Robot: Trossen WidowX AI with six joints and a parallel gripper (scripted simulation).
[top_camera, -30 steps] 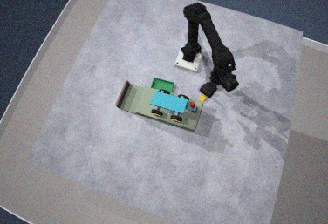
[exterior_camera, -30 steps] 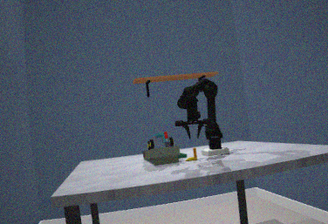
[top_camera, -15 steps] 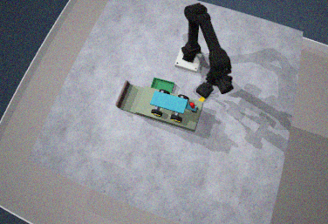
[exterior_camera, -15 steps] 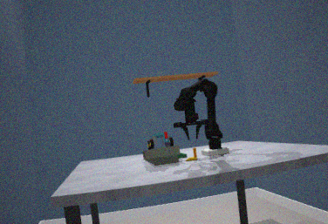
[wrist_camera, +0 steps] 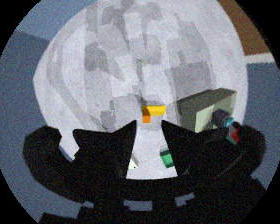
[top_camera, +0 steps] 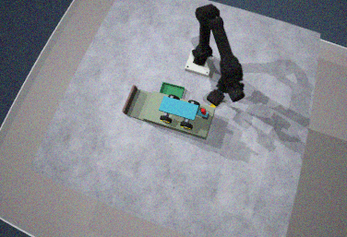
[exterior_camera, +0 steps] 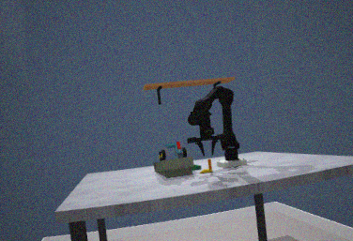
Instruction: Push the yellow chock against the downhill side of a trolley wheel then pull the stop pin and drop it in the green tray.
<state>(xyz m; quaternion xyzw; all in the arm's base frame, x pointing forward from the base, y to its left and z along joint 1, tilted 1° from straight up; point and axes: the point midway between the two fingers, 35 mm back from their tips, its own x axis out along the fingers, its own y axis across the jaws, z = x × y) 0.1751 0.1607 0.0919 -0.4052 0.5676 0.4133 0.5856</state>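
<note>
Right now my gripper tip is 2 cm short of the yellow chock, 1 cm to the left of it and 6 cm above it. Round my gripper tip: red-headed stop pin 13 cm ahead, 4 cm to the right, 5 cm above; brown ramp lip 17 cm ahead, 42 cm to the right, 5 cm below; trolley 16 cm ahead, 15 cm to the right, 3 cm above.
</note>
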